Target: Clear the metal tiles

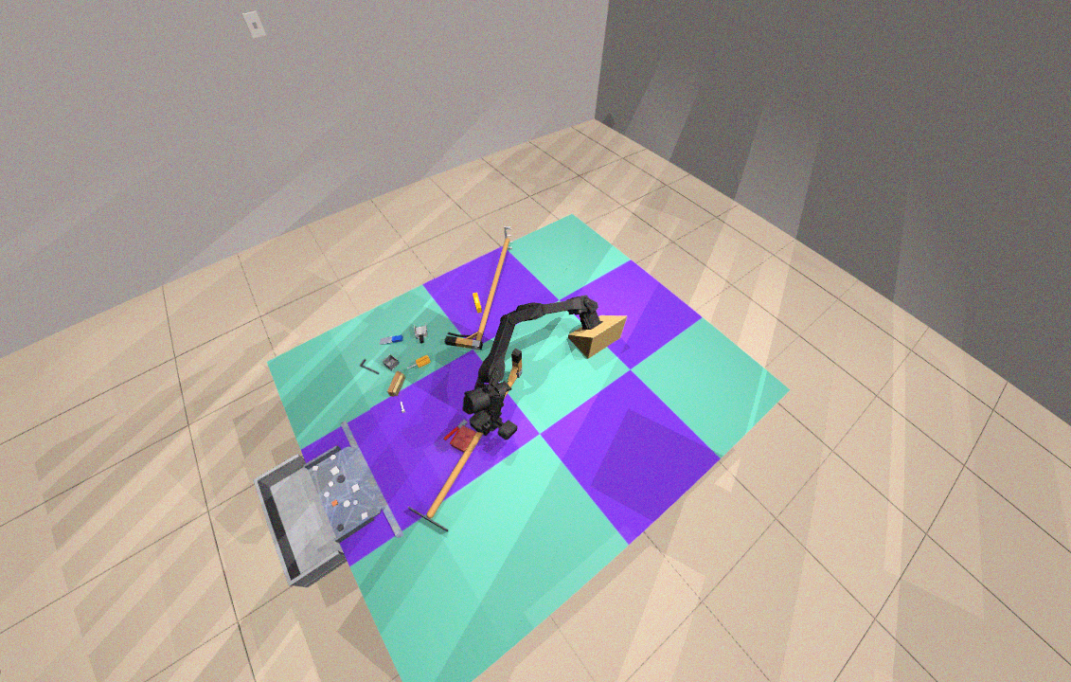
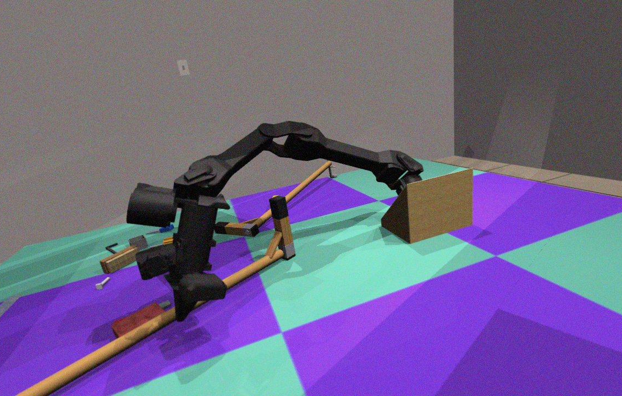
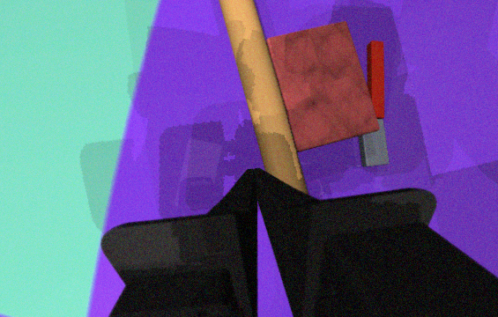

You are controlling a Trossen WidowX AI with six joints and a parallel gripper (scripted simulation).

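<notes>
My gripper tip is 50 mm below the long scraper, 20 mm short of it and 10 mm to the left of it. From my gripper tip the other things lie so: red block: 60 mm ahead, 30 mm to the right; then wooden block: 360 mm to the right, 140 mm ahead; then orange screwdriver: 390 mm to the right, 30 mm ahead.
</notes>
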